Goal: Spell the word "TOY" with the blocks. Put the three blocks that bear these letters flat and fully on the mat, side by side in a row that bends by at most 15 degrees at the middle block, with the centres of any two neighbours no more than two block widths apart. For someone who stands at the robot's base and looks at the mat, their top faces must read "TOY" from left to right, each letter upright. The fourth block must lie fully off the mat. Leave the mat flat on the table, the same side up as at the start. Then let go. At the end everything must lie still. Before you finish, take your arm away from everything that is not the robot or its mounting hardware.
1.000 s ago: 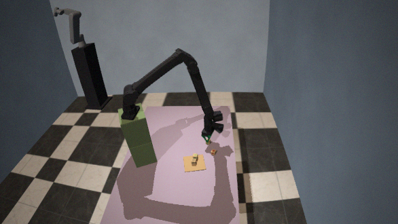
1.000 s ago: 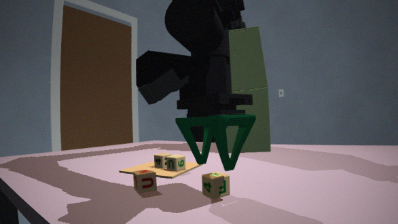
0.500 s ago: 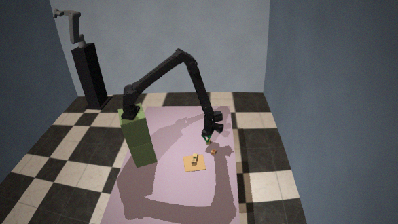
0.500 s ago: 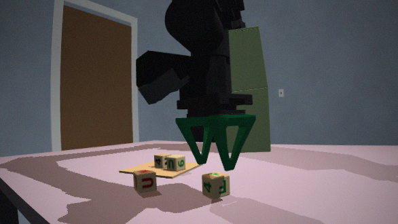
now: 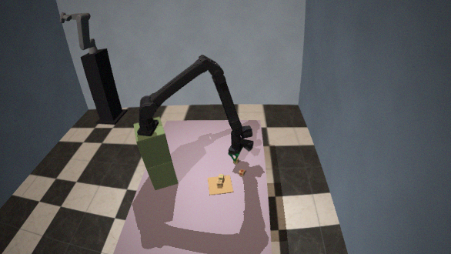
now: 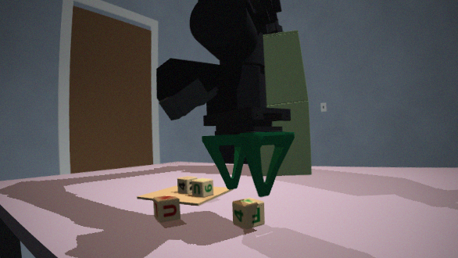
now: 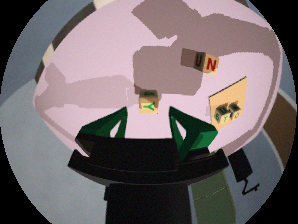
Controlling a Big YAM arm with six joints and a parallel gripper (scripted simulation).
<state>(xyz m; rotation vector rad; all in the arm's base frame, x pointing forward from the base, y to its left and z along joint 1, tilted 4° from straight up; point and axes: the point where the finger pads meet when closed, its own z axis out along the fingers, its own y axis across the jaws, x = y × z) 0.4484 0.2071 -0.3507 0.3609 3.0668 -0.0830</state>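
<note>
My gripper is now 4 cm above the letter block. Also, from my hand: tan mat: 21 cm to the right, 7 cm behind, 5 cm below; black-lettered block: 21 cm to the right, 7 cm behind, 3 cm below.
</note>
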